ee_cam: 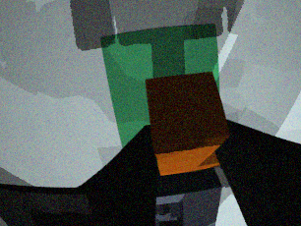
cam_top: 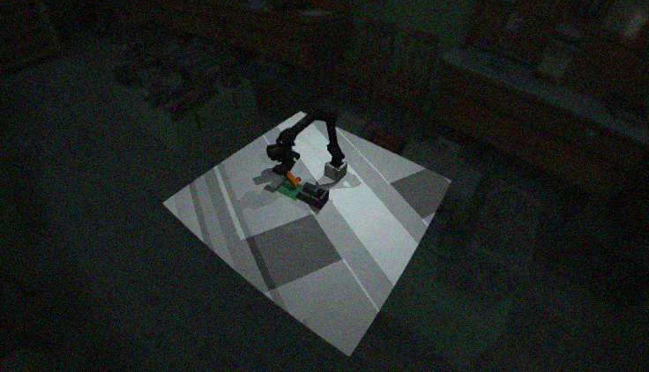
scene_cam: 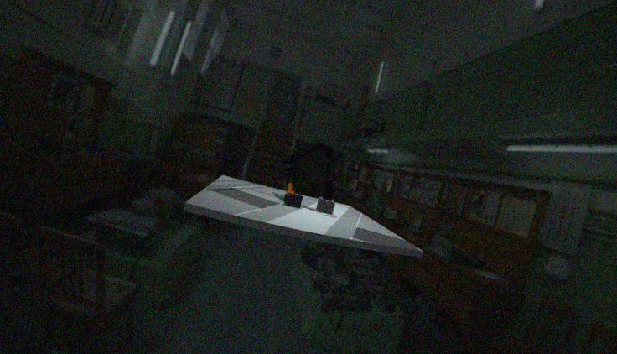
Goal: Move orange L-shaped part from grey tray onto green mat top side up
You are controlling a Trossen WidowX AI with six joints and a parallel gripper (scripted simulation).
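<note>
The green mat is 130 mm below my gripper tip, 20 mm to the left of it and 10 mm behind it. The rest, counted from my gripper tip: orange L-shaped part: 30 mm to the left, 30 mm below, 20 mm behind.
</note>
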